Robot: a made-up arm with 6 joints.
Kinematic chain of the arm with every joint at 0, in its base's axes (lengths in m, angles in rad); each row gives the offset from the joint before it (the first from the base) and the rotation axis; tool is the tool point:
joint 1: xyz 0 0 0.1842 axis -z
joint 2: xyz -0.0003 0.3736 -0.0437 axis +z
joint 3: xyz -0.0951 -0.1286 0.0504 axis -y
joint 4: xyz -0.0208 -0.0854 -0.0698 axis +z
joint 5: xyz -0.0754 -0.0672 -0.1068 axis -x
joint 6: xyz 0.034 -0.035 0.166 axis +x
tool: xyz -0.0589 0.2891 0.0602
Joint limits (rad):
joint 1: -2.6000..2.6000
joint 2: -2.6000..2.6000
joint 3: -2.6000..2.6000
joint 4: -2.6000..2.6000
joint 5: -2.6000..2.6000
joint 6: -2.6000..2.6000
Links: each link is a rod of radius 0.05 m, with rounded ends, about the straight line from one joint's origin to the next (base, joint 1, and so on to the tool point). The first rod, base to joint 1, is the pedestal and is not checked.
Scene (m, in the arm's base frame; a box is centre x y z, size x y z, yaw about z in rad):
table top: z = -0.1
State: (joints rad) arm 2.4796 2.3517 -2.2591 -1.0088 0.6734 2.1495
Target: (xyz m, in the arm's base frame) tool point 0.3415 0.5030 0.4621
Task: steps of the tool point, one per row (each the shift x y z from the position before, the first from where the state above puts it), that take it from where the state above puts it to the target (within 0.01 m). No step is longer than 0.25 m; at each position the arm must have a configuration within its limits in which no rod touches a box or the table.
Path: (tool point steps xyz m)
1: 0.1533 0.1160 0.0480
2: 0.1037 0.1737 0.0574
3: 0.0313 0.2051 0.0642
4: -0.0486 0.2016 0.0676
5: -0.1184 0.1635 0.0676
6: -0.1623 0.1001 0.0642

